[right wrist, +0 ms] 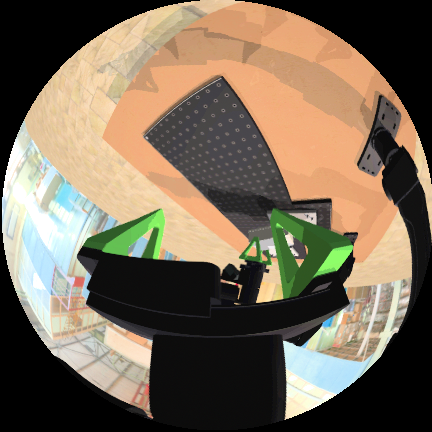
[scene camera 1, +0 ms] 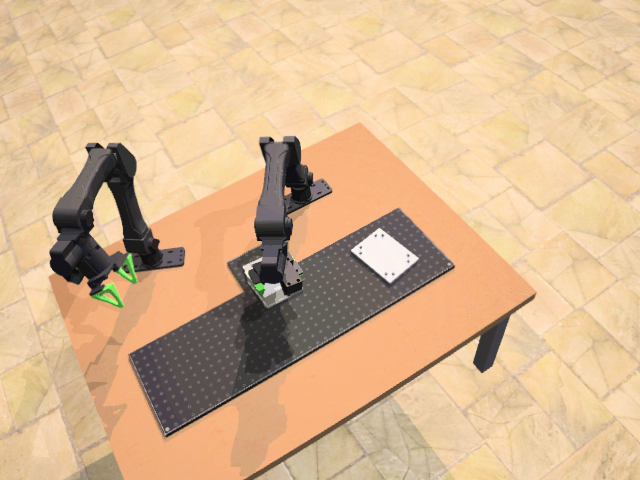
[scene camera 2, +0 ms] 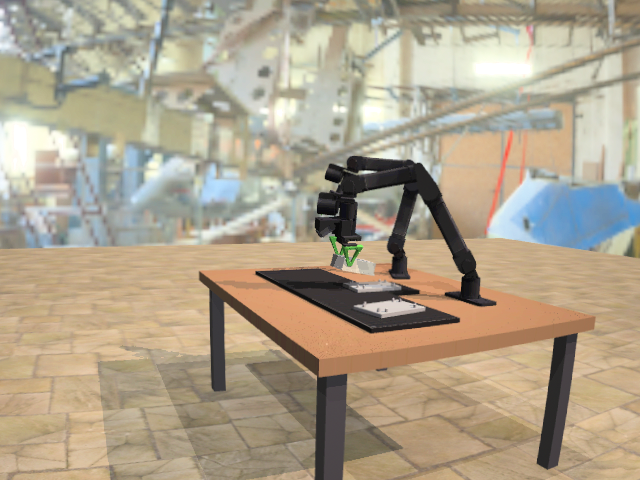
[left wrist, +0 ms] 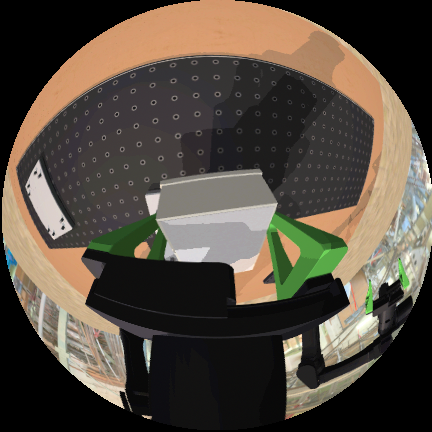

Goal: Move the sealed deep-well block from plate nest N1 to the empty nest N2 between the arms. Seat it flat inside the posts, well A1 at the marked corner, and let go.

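Frame: origin at the left arm's base, x ahead, y left, z up, level; millimetres.
Seen in the pictures: left gripper, between the fingertips: (right wrist: 260,239) (scene camera 1: 275,289) (scene camera 2: 344,262) (left wrist: 216,214); right gripper, between the fingertips: (right wrist: 217,214) (scene camera 1: 129,295) (left wrist: 384,269); left arm's base, origin of its link: (scene camera 1: 302,198) (scene camera 2: 469,300); right arm's base, origin of its link: (right wrist: 380,138) (scene camera 1: 153,261) (scene camera 2: 399,275).
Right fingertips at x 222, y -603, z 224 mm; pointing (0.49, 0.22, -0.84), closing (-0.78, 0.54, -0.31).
Note:
Offsets run from my right fingertips to a thing's middle. Level surfaces: height alone.
The sealed deep-well block {dx +76, dy +344, dz -132 mm} (scene camera 1: 274,295) (scene camera 2: 362,266) (left wrist: 215,200), a pale grey box, is held between the green fingers of my left gripper (left wrist: 216,214). It hangs above nest N2 {dx +17, dy +371, dz -200 mm} (scene camera 2: 374,286) (right wrist: 310,218), with a visible gap in scene camera 2, and looks slightly tilted there. Block and arm hide most of N2 in scene camera 1. Nest N1 {dx +132, dy +687, dz -200 mm} (scene camera 1: 385,255) (scene camera 2: 390,308) (left wrist: 47,200) is a bare white plate with small posts. My right gripper (scene camera 1: 129,294) (right wrist: 217,214) is open and empty, off to the left in scene camera 1. The A1 marks cannot be made out.
A black perforated board {dz -211 mm} (scene camera 1: 206,351) (left wrist: 150,115) (right wrist: 210,140) lies on the orange table {dz -224 mm} (scene camera 1: 356,149) under both nests. In scene camera 1 both arm bases stand along the table's upper-left side. In scene camera 2 the left arm hides the right gripper.

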